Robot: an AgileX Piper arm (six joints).
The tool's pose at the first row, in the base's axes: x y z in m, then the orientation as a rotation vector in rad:
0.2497, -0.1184, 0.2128, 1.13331, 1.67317, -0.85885
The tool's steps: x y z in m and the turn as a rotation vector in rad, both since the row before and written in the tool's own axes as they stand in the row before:
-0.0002, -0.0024, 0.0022, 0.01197, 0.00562, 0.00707
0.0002, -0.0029, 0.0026, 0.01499, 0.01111, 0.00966
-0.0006, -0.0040, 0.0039, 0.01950, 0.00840, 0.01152
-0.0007, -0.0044, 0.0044, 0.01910, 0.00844, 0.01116
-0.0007, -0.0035, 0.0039, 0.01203, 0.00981, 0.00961
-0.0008, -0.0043, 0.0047, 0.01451, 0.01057, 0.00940
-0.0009, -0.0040, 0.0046, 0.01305, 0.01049, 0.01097
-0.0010, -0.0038, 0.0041, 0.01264, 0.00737, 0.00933
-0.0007, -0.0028, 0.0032, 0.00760, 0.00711, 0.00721
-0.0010, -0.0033, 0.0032, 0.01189, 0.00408, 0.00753
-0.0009, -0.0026, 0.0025, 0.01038, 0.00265, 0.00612
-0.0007, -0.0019, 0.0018, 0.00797, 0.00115, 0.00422
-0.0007, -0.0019, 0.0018, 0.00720, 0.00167, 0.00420
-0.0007, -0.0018, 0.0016, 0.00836, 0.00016, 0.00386
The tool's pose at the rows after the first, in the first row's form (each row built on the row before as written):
0.2481, -0.1212, 0.2124, 1.15010, 1.66971, -0.86301
0.2461, -0.1244, 0.2115, 1.17421, 1.66798, -0.86587
0.2434, -0.1293, 0.2109, 1.20111, 1.66140, -0.87292
0.2404, -0.1347, 0.2101, 1.22750, 1.65500, -0.87974
0.2380, -0.1394, 0.2094, 1.24882, 1.65247, -0.88025
0.2350, -0.1450, 0.2085, 1.27216, 1.64994, -0.88275
0.2322, -0.1504, 0.2077, 1.29560, 1.64636, -0.88293
0.2294, -0.1553, 0.2071, 1.31560, 1.64162, -0.88526
0.2273, -0.1590, 0.2065, 1.33048, 1.63950, -0.88428
0.2247, -0.1629, 0.2062, 1.34656, 1.63369, -0.88867
0.2226, -0.1660, 0.2060, 1.35968, 1.62822, -0.89324
0.2210, -0.1682, 0.2059, 1.36884, 1.62370, -0.89751
0.2194, -0.1704, 0.2058, 1.37779, 1.61975, -0.90078
0.2179, -0.1724, 0.2058, 1.38630, 1.61462, -0.90615

